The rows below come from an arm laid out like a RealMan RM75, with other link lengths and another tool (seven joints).
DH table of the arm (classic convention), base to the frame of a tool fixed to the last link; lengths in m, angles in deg. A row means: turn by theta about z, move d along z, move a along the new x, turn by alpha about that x. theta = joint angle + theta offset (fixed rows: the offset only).
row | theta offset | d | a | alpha
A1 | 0 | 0.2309 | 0 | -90
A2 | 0 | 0 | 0 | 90
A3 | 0 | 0.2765 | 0 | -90
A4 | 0 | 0 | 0 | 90
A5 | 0 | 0.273 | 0 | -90
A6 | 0 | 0 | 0 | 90
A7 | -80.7 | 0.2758 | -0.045 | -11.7
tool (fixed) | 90 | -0.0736 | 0 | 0
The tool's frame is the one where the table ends.
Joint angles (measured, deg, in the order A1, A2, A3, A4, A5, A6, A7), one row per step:
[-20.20 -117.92 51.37 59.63 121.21 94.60 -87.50]
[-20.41 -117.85 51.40 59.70 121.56 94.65 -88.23]
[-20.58 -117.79 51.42 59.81 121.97 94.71 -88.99]
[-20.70 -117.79 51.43 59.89 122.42 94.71 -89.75]
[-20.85 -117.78 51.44 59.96 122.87 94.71 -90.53]
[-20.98 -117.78 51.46 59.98 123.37 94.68 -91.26]
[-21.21 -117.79 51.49 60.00 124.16 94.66 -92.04]
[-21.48 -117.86 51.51 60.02 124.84 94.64 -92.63]
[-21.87 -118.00 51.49 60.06 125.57 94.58 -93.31]
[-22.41 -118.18 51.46 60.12 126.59 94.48 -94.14]
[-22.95 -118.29 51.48 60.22 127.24 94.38 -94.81]
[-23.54 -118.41 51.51 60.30 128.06 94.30 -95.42]
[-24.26 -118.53 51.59 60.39 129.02 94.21 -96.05]
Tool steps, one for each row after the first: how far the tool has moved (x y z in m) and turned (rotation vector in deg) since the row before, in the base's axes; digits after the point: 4 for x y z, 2 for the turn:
[0.0006 0.0007 0.0006 -0.26 0.22 0.50]
[0.0003 0.0004 0.0006 -0.26 0.27 0.56]
[0.0000 0.0002 0.0001 -0.24 0.26 0.66]
[0.0002 0.0003 0.0002 -0.24 0.26 0.66]
[-0.0002 0.0001 -0.0001 -0.26 0.30 0.68]
[-0.0005 0.0002 -0.0003 -0.40 0.54 0.69]
[0.0002 0.0005 -0.0006 -0.34 0.43 0.45]
[0.0010 0.0012 -0.0010 -0.30 0.41 0.44]
[0.0013 0.0018 -0.0012 -0.37 0.62 0.50]
[0.0021 0.0025 -0.0006 -0.20 0.43 0.21]
[0.0019 0.0024 -0.0008 -0.28 0.58 0.14]
[0.0023 0.0029 -0.0009 -0.34 0.73 0.04]

